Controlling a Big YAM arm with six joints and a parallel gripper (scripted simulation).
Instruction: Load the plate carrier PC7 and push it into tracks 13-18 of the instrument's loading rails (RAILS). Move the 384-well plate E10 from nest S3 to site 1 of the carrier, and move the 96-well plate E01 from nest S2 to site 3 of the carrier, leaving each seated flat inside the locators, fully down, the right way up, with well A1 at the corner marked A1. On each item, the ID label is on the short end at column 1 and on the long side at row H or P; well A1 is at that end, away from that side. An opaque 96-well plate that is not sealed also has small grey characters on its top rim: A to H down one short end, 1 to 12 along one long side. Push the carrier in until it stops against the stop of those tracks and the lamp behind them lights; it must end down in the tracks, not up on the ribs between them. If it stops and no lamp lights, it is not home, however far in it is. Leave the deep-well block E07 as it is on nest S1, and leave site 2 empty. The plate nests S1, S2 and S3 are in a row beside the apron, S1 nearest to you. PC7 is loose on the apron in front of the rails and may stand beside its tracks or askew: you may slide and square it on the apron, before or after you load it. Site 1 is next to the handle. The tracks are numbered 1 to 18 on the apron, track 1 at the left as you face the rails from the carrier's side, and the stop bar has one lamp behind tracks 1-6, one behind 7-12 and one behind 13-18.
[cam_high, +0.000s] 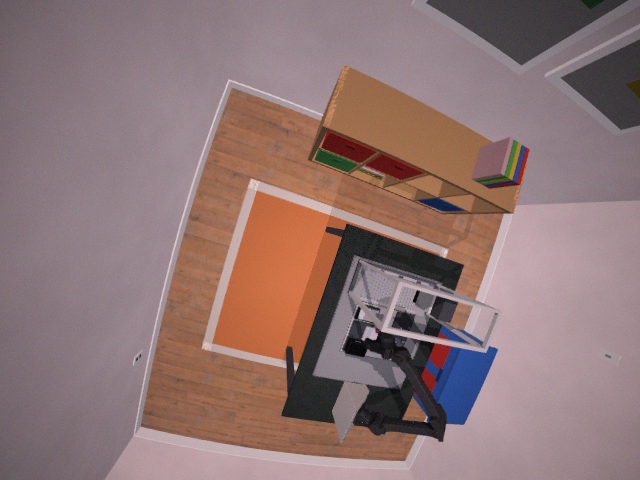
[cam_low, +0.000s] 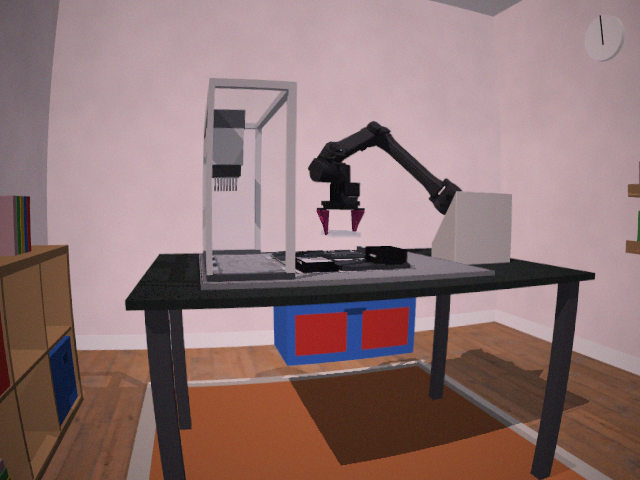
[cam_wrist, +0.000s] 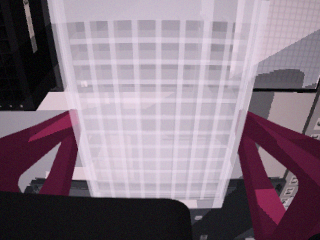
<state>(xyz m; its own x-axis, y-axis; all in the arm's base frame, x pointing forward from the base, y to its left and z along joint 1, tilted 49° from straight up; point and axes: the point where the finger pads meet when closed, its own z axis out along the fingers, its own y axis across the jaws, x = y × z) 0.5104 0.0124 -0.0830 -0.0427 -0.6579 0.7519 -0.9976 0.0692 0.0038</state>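
The plate carrier PC7 is 220 mm to the right of my hand, 80 mm below it and 10 mm behind it. The rest, counted from my hand: 384-well plate E10: 90 mm ahead, 80 mm below, 40 mm to the left; then dark nest: 90 mm below, 90 mm ahead, 40 mm to the left; then white 96-well plate E01: 10 mm below.
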